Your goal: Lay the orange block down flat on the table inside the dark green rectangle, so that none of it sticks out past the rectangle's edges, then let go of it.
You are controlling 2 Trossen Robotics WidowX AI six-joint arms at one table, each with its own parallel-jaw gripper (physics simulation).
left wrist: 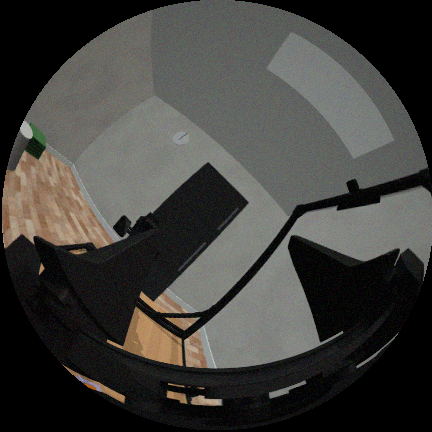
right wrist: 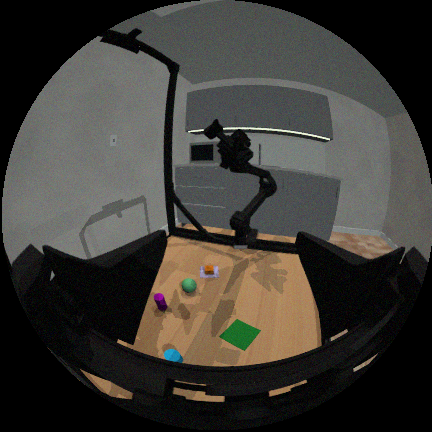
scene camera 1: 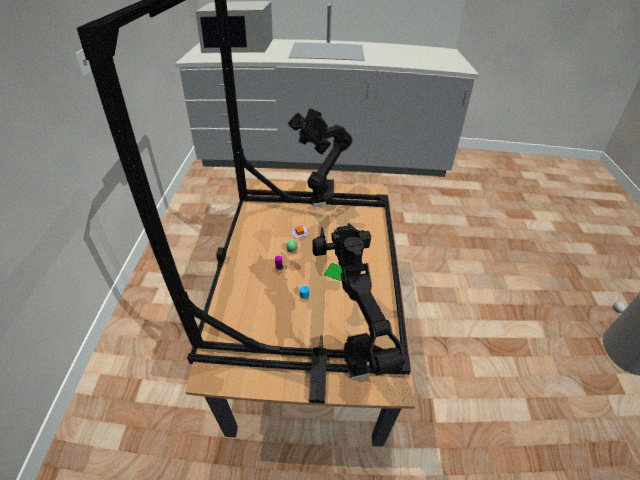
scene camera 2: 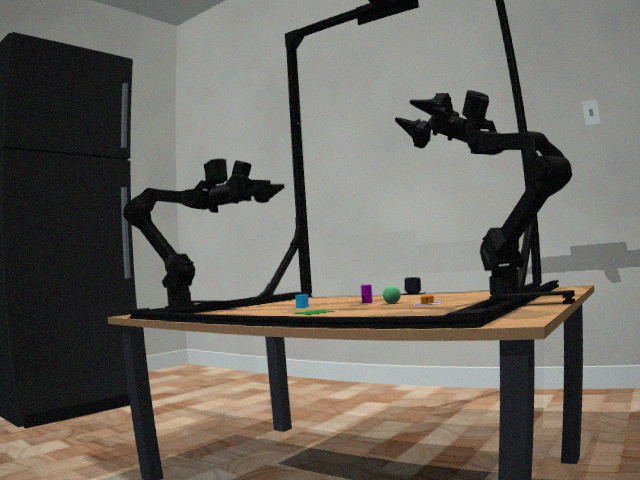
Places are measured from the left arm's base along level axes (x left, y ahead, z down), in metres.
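Pixels of known places: left gripper, between the fingertips: (left wrist: 226, 239) (right wrist: 225, 126) (scene camera 1: 312, 134) (scene camera 2: 402, 110); right gripper, between the fingertips: (right wrist: 233, 237) (scene camera 1: 334, 225) (scene camera 2: 277, 184); left arm's base, origin of its link: (right wrist: 239, 241) (scene camera 1: 318, 198) (scene camera 2: 505, 295); right arm's base, origin of its link: (scene camera 1: 357, 366) (scene camera 2: 179, 306).
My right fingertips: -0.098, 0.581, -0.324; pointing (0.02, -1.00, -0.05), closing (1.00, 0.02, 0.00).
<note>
For each thing: its middle in the pictures, then the offset to it from my right fingertips, as dx, dy, dz. "spot": a spot on its surface instead.
- orange block, middle of its body: (scene camera 2: 427, 299) (right wrist: 208, 269) (scene camera 1: 299, 230) -0.043, -0.376, +0.334
- pale lilac patch, a spot on its surface: (right wrist: 203, 275) spot: -0.060, -0.348, +0.343
- dark green rectangle, a spot on its surface: (scene camera 2: 313, 312) (right wrist: 243, 332) (scene camera 1: 338, 270) spot: +0.060, -0.100, +0.342
- green ball, middle of its body: (scene camera 2: 391, 294) (right wrist: 188, 284) (scene camera 1: 291, 245) -0.102, -0.270, +0.319
- purple cylinder, middle of its body: (scene camera 2: 366, 293) (right wrist: 160, 301) (scene camera 1: 278, 262) -0.175, -0.182, +0.318
- blue cylinder, middle of its body: (right wrist: 173, 356) (scene camera 2: 302, 301) (scene camera 1: 304, 292) -0.105, -0.008, +0.325
- black frame, a spot on its surface: (scene camera 1: 139, 191) spot: -0.529, +0.143, -0.331
The orange block (scene camera 1: 299, 230) (scene camera 2: 427, 299) (right wrist: 209, 269) lies on a pale lilac patch (right wrist: 203, 275) toward the far end of the table; a sliver of the block (left wrist: 91, 386) shows at the lower left of the left wrist view. The dark green rectangle (scene camera 1: 334, 271) (scene camera 2: 313, 312) (right wrist: 240, 334) lies flat on the table with no block on it. My left gripper (scene camera 1: 305, 135) (scene camera 2: 404, 111) (left wrist: 226, 239) is open and empty, high above the table and tilted. My right gripper (scene camera 1: 336, 228) (scene camera 2: 279, 189) is open and empty, well above the table; its arm hides part of the rectangle in scene camera 1.
A green ball (scene camera 1: 291, 245) (scene camera 2: 391, 294) (right wrist: 189, 285) is close to the lilac patch. A purple cylinder (scene camera 1: 278, 262) (scene camera 2: 366, 293) (right wrist: 160, 301) and a blue cylinder (scene camera 1: 303, 292) (scene camera 2: 301, 300) (right wrist: 173, 355) stand on the table. A black frame (scene camera 1: 139, 191) (scene camera 2: 297, 139) rises at one side.
</note>
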